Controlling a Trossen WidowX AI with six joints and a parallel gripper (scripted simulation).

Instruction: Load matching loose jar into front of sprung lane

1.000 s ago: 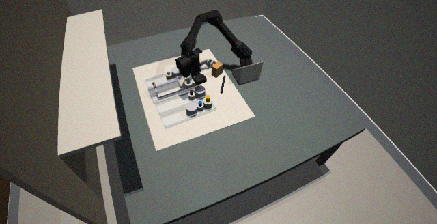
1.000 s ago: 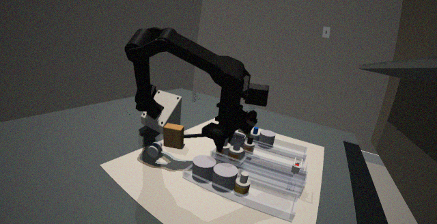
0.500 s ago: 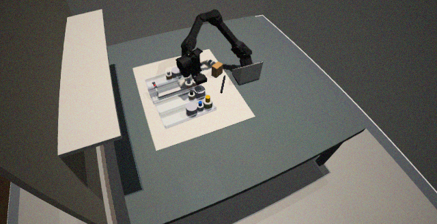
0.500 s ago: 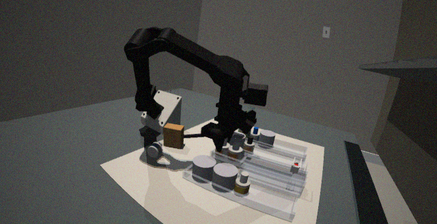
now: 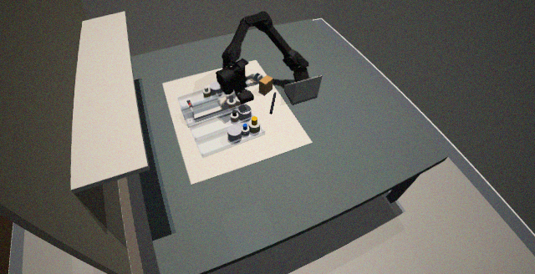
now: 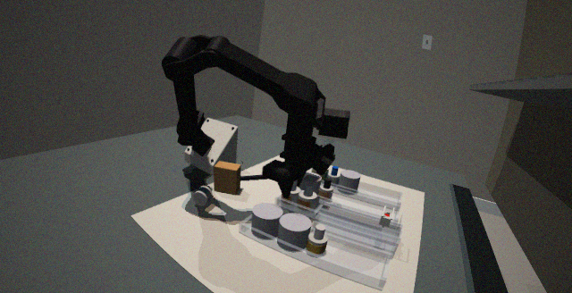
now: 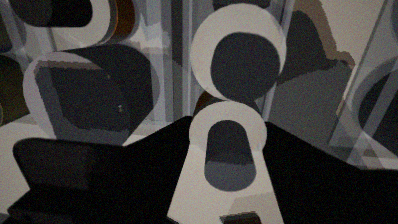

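Now: the brown box 150 mm behind my gripper tip and 70 mm to the right of it. From my gripper tip the other things lie so: clear lane rack (150 mm ahead, 10 mm below); then shelf (510 mm ahead, 60 mm to the left, 340 mm above); then black stick (160 mm behind, 30 mm to the left, 30 mm below).
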